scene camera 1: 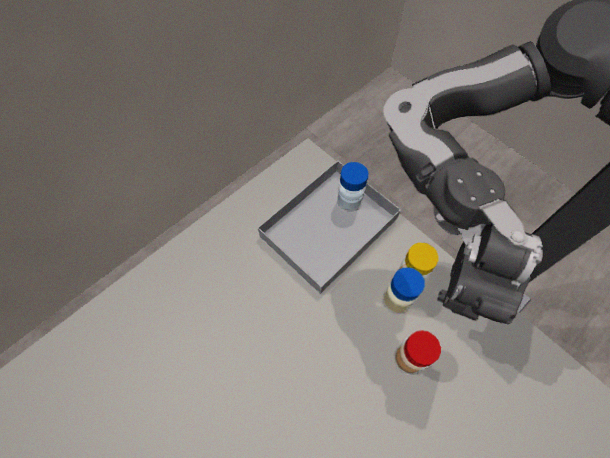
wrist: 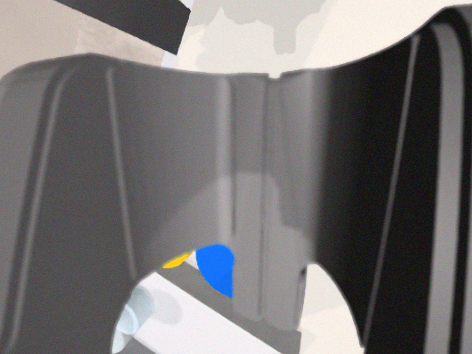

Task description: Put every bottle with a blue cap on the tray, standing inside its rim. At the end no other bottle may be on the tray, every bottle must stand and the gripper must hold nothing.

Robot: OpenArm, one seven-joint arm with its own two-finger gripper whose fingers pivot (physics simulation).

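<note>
A clear bottle with a blue cap (scene camera 1: 353, 182) stands inside the rim of the grey tray (scene camera 1: 320, 289) (wrist: 200, 320), near its back corner; its clear body (wrist: 135, 310) shows low in the wrist view. A pale yellow bottle with a blue cap (scene camera 1: 407, 285) (wrist: 216, 267) stands on the table to the right of the tray. My gripper (scene camera 1: 465, 305) (wrist: 279, 199) is shut and empty, above the table to the right of that bottle. Its fingers meet in the wrist view; the fingertips are hidden in the scene view.
A bottle with a yellow cap (scene camera 1: 422, 257) (wrist: 177, 260) stands close behind the pale yellow bottle, its body mostly hidden. An orange bottle with a red cap (scene camera 1: 422, 348) stands nearer the front, apart from both. The table edge (scene camera 1: 565, 351) runs close to the gripper.
</note>
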